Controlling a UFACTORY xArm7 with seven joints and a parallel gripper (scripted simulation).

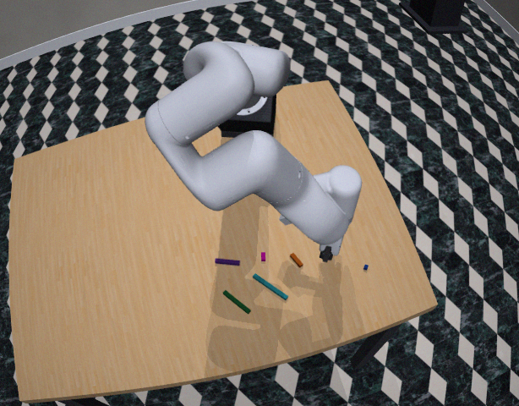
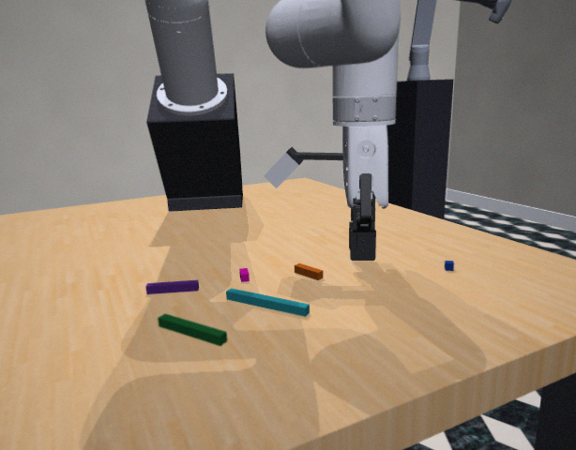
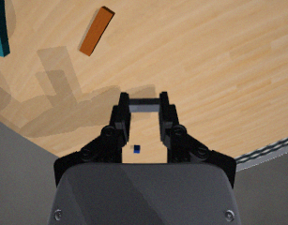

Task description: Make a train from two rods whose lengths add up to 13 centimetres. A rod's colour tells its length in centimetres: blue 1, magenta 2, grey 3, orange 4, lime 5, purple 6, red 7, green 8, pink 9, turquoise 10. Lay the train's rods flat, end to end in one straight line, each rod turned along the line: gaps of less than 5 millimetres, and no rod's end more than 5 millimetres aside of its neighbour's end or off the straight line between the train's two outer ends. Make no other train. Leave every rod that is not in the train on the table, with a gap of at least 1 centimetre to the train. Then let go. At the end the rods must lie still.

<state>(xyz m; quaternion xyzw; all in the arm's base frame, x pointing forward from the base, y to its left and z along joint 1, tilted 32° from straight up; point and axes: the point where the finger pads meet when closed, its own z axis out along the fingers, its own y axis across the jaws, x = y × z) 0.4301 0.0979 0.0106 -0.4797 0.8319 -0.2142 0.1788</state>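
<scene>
Now: the grey rod 20 mm below my hand. Also, from my hand: blue rod: 70 mm ahead, 80 mm to the left, 30 mm below; orange rod: 10 mm behind, 80 mm to the right, 30 mm below; magenta rod: 40 mm behind, 150 mm to the right, 30 mm below.
</scene>
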